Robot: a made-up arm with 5 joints. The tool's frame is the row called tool. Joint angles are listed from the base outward. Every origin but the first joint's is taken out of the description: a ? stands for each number. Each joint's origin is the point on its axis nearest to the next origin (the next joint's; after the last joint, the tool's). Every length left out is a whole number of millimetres.
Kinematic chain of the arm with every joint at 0, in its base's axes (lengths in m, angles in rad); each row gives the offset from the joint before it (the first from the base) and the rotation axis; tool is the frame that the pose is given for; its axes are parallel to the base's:
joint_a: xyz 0 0.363 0.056 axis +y
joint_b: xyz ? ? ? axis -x
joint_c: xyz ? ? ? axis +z
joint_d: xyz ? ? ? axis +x
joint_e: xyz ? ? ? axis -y
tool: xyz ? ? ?
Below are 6 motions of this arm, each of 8 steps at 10 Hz.
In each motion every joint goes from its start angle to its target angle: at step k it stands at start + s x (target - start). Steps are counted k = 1, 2, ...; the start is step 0. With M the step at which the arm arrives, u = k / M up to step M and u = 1 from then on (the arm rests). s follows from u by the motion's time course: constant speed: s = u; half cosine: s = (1 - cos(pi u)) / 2; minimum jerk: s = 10 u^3 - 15 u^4 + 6 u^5.
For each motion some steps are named. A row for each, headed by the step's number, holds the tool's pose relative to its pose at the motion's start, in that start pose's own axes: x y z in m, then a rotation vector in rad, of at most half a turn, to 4 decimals.
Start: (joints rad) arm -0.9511 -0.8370 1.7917 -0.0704 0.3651
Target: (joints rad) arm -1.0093 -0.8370 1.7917 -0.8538 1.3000
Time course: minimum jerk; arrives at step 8
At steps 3, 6, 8:
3: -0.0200 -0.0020 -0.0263 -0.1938 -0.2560 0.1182
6: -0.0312 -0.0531 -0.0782 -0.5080 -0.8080 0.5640
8: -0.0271 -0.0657 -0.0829 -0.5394 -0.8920 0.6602

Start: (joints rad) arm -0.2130 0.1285 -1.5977 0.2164 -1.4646
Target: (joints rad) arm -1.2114 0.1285 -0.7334 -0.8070 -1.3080
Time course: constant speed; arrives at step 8
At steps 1, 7, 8:
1: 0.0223 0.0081 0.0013 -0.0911 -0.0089 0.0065
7: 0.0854 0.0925 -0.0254 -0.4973 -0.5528 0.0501
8: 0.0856 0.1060 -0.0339 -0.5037 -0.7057 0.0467

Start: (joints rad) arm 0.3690 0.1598 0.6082 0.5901 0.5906
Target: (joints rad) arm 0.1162 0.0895 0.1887 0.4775 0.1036
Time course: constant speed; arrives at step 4
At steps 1, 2, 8:
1: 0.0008 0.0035 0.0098 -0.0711 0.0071 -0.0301
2: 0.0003 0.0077 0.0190 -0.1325 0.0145 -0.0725
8: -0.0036 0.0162 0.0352 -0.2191 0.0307 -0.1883

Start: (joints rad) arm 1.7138 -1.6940 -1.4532 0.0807 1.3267
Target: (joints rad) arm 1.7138 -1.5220 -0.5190 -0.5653 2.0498
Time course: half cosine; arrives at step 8
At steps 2, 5, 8:
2: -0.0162 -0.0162 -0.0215 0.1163 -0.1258 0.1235
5: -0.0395 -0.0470 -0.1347 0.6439 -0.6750 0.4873
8: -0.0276 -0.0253 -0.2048 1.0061 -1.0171 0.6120

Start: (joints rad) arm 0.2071 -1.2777 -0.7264 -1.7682 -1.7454
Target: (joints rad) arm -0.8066 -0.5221 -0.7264 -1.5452 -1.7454
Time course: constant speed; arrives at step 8
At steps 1, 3, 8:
1: 0.0070 0.0196 -0.0138 0.1153 -0.1003 0.0055
3: 0.0250 0.0637 -0.0320 0.3539 -0.2942 0.0417
8: 0.0576 0.1824 -0.0128 0.9716 -0.7284 0.2799

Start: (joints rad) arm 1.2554 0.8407 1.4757 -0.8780 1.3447
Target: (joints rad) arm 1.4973 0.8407 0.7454 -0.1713 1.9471
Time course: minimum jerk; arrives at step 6
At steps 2, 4, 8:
2: 0.0036 0.0315 0.0163 -0.0456 -0.0388 -0.1914
4: 0.0452 0.1196 0.0474 -0.3445 -0.1641 -0.6626
8: 0.0694 0.1452 0.0512 -0.5109 -0.2094 -0.7952

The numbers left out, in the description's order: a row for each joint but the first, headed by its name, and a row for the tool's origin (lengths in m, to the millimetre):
joint_b: -0.084 0 -0.062
joint_c: 0 0.347 0.115
joint_d: 0.056 -0.097 0
joint_e: 0 0.023 -0.049
tool: -0.076 0 0.086

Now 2 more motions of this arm.
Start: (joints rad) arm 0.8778 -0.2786 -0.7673 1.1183 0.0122
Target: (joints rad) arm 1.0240 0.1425 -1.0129 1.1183 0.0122
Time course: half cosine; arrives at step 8
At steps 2, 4, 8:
2: -0.0090 -0.0079 -0.0150 -0.0582 -0.0497 0.0087
4: -0.0291 -0.0322 -0.0489 -0.1951 -0.1679 0.0391
8: -0.0533 -0.0784 -0.0885 -0.3785 -0.3289 0.1058

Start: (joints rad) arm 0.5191 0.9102 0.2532 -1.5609 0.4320
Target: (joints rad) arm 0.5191 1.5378 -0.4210 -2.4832 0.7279
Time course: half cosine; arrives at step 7
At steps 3, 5, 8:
3: -0.0206 0.0517 0.0254 -0.4930 0.1437 0.3467
5: -0.0399 0.1045 0.0628 -0.9513 0.3252 0.8088
8: -0.0444 0.1325 0.0815 -1.1171 0.4291 1.0348

